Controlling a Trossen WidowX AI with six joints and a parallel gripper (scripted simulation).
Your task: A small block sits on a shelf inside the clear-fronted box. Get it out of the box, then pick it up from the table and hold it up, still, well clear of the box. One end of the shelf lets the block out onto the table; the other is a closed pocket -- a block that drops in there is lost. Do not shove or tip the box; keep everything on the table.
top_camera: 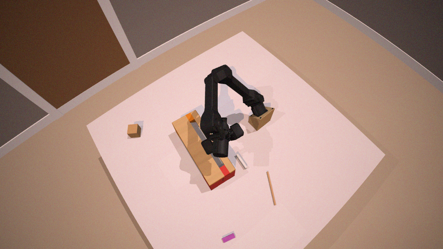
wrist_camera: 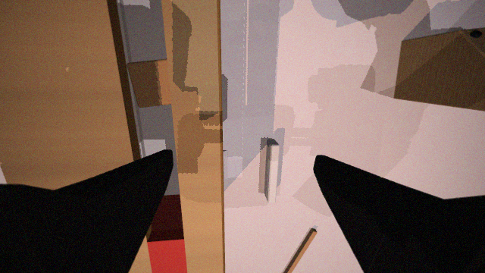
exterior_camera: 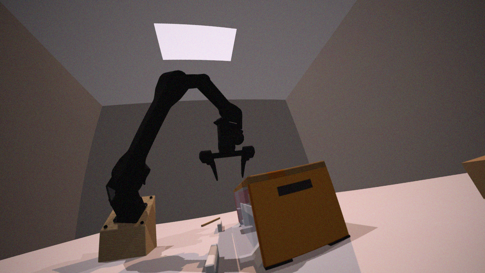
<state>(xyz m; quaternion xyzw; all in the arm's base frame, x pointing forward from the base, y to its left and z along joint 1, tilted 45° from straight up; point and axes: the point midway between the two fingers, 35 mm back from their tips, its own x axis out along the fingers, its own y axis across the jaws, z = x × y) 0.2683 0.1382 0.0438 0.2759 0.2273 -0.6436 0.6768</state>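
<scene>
My gripper tip is now 60 mm short of the block, 40 mm to the left of it and 70 mm above it. Round my gripper tip: thin wooden stick (110 mm behind, 290 mm to the left, 160 mm below); then wooden box (50 mm ahead, 60 mm to the right, 100 mm below).
</scene>
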